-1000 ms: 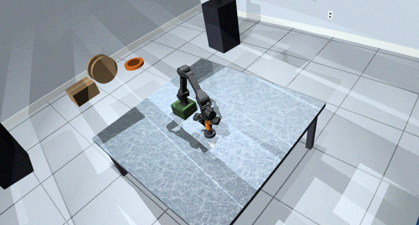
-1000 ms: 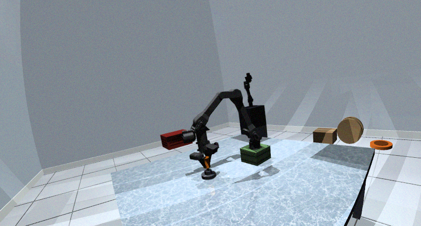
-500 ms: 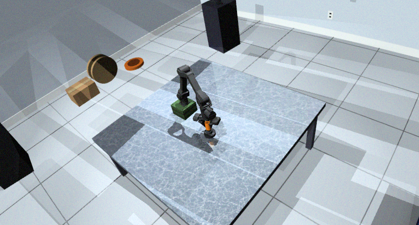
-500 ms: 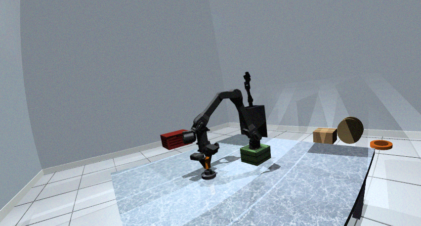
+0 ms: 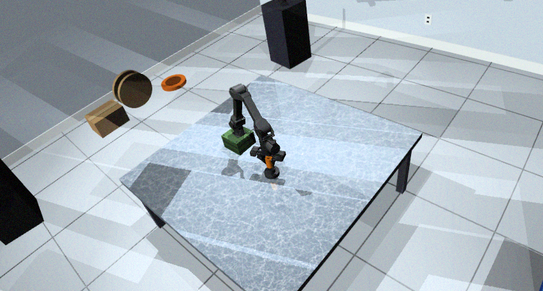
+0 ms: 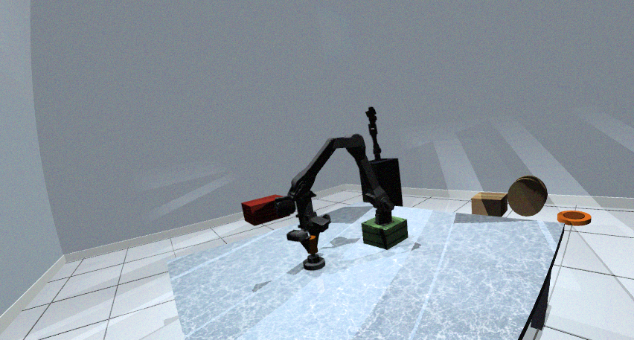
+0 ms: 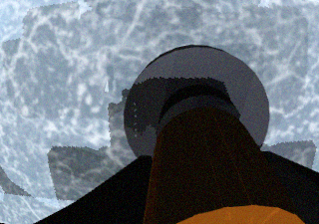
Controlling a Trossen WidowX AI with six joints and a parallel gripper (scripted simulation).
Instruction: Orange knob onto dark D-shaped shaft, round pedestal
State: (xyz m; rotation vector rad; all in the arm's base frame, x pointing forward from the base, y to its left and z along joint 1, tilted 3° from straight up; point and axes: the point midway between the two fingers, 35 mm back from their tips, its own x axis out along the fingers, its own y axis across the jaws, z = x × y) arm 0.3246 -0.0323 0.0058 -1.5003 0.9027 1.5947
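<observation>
Now: gripper tip 2 cm below the orange knob. From my gripper tip the other things lie so: round dark pedestal: 4 cm below.
</observation>
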